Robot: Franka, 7 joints.
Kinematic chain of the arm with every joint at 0, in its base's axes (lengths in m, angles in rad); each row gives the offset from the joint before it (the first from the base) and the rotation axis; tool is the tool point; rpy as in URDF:
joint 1: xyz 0 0 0.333 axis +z
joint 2: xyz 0 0 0 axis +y
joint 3: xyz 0 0 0.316 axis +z
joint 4: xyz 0.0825 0 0 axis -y
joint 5: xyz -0.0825 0 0.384 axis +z
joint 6: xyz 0 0 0 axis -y
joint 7: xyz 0.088 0 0 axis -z
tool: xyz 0 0 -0.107 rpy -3.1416 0 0
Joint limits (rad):
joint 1: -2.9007..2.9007
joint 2: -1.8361..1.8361
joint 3: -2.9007..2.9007
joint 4: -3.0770..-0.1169
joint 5: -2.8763..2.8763
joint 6: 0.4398..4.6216
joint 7: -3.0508..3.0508
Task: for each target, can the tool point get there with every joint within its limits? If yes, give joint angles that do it. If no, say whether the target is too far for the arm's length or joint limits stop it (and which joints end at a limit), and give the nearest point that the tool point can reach.
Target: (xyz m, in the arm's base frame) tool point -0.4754 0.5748 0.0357
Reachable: yes | joints -1.4497 -1.5336 -2.1919 -1.1101 -1.3803 2.2582 1.5252
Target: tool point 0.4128 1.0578 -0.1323
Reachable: no: too far | nearest point 0.2886 0.7395 0.0077 | short by 0.369 m
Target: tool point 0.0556 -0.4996 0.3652
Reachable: yes | joints 0.1388 -0.2606 -1.4034 -2.3733 1.3664 3.1680 -1.4263
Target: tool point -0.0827 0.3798 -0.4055
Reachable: no: joint limits stop it (at a limit: joint 2) | nearest point -0.0806 0.3703 -0.3521 | short by 0.054 m
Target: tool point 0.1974 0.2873 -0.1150
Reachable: yes | joints 1.4265 1.2136 -0.2768 -2.3413 0.0311 3.4321 1.5757
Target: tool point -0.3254 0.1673 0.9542
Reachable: yes | joints -1.7694 -1.0664 -0.5975 -1.6182 -2.4228 2.3196 2.4263
